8 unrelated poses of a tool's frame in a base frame.
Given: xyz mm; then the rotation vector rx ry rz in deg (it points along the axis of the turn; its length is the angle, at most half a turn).
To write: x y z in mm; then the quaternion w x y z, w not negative. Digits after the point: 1 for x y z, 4 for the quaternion.
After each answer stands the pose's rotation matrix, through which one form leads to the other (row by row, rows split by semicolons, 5 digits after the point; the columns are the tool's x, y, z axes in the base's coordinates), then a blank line. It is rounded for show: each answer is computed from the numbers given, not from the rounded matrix.
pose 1, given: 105.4, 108.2, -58.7, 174.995, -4.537, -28.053
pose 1, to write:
105.4, 108.2, -58.7, 0.0237, 0.9868, -0.0256, -0.1582
0.94864 -0.04300 -0.31341; -0.05798 -0.99757 -0.03862; -0.31099 0.05481 -0.94883

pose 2, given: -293.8, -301.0, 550.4, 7.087, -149.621, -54.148
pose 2, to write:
-293.8, -301.0, 550.4, 0.1799, 0.0438, -0.9241, -0.3344
-0.93146 0.03941 -0.36170; -0.20120 0.77250 0.60230; 0.30315 0.63380 -0.71162

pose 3, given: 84.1, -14.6, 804.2, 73.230, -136.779, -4.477
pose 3, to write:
84.1, -14.6, 804.2, 0.2146, 0.4608, -0.8607, -0.0282
-0.48319 -0.78114 -0.39541; -0.80533 0.57372 -0.14930; 0.34349 0.24629 -0.90629

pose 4, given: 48.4, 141.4, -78.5, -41.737, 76.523, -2.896
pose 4, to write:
48.4, 141.4, -78.5, 0.7241, -0.3301, 0.6052, -0.0229
0.26651 -0.36632 0.89151; -0.43265 0.78106 0.45028; -0.86127 -0.50572 0.04967

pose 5, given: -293.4, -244.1, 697.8, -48.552, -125.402, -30.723
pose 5, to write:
-293.4, -244.1, 697.8, 0.3589, -0.3285, -0.8486, -0.2079
-0.52655 0.70678 -0.47245; 0.40835 0.69769 0.58863; 0.74565 0.11701 -0.65598

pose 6, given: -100.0, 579.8, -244.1, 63.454, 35.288, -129.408
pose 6, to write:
-100.0, 579.8, -244.1, 0.2724, 0.4115, 0.2288, -0.8391
-0.51299 0.64547 -0.56587; -0.26887 -0.74687 -0.60819; -0.81520 -0.15985 0.55669

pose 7, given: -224.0, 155.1, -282.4, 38.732, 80.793, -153.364
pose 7, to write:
-224.0, 155.1, -282.4, 0.0208, 0.2180, 0.4548, -0.8633
-0.90407 0.23418 -0.35751; 0.16241 -0.58550 -0.79424; -0.39531 -0.77611 0.49130

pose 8, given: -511.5, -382.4, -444.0, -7.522, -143.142, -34.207
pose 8, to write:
-511.5, -382.4, -444.0, 0.2810, -0.0490, -0.9322, -0.2228
-0.83732 0.21652 -0.50201; -0.03385 0.89594 0.44288; 0.54566 0.38782 -0.74286

